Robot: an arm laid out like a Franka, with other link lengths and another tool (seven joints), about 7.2 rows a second.
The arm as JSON. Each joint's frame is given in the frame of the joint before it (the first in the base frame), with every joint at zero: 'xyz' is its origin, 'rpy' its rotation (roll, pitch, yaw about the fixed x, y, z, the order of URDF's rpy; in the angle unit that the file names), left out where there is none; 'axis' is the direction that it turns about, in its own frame. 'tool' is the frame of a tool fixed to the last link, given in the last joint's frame.
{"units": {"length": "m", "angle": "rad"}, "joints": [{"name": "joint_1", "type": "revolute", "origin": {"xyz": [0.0, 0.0, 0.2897]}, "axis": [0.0, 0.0, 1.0]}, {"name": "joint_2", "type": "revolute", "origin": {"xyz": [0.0, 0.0, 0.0]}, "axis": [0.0, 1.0, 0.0]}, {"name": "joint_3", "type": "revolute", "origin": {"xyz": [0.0, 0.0, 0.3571]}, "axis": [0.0, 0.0, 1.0]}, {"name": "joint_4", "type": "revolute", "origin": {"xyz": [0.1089, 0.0, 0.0]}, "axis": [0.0, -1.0, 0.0]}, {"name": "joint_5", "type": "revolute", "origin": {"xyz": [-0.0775, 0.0, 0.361]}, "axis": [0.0, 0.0, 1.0]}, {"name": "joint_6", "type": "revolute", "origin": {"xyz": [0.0, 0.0, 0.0]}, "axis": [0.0, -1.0, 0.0]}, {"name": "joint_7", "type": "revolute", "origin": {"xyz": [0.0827, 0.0, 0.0]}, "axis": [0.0, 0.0, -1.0]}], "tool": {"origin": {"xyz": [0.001, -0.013, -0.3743], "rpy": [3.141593, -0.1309, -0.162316]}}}
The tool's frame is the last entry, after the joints.
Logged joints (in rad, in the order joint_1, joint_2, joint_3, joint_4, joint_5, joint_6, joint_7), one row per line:
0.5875 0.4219 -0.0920 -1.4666 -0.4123 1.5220 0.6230
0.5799 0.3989 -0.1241 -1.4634 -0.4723 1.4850 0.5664
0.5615 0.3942 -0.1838 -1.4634 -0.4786 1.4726 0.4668
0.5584 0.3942 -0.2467 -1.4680 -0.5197 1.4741 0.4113
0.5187 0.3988 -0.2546 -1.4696 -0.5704 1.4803 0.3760
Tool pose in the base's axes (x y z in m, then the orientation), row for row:
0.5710 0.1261 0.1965 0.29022 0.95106 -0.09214 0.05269
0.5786 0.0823 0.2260 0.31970 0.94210 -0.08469 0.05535
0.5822 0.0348 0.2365 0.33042 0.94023 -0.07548 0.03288
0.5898 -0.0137 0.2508 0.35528 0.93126 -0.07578 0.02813
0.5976 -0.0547 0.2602 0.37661 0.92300 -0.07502 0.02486
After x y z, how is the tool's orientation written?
As a quaternion, w x y z.
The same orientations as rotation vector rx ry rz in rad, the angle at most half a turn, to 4 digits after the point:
2.5369 -0.2458 0.1405
2.4765 -0.2226 0.1455
2.4587 -0.1974 0.0860
2.4061 -0.1958 0.0727
2.3607 -0.1919 0.0636

